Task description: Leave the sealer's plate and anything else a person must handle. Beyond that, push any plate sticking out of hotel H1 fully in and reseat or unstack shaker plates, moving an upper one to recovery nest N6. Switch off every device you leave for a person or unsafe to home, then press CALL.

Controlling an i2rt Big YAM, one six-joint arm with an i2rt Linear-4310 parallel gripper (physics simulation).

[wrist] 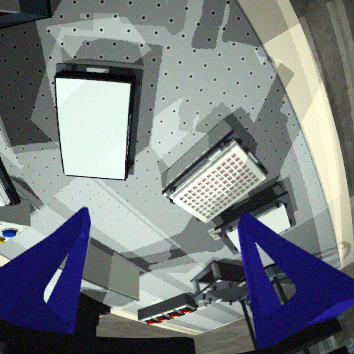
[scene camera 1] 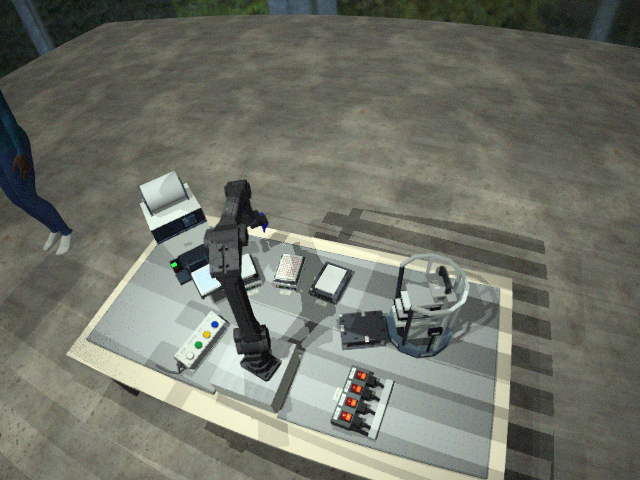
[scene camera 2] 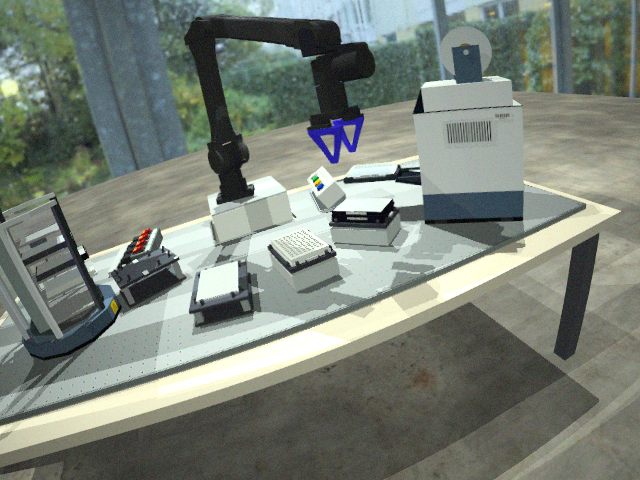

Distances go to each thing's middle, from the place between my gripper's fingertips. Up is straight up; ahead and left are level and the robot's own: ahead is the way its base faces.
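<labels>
The plate hotel [scene camera 2: 59,309] is there for me to see, 5 cm ahead of my hand and 6 cm below it, and 71 cm to the right of it.
</labels>
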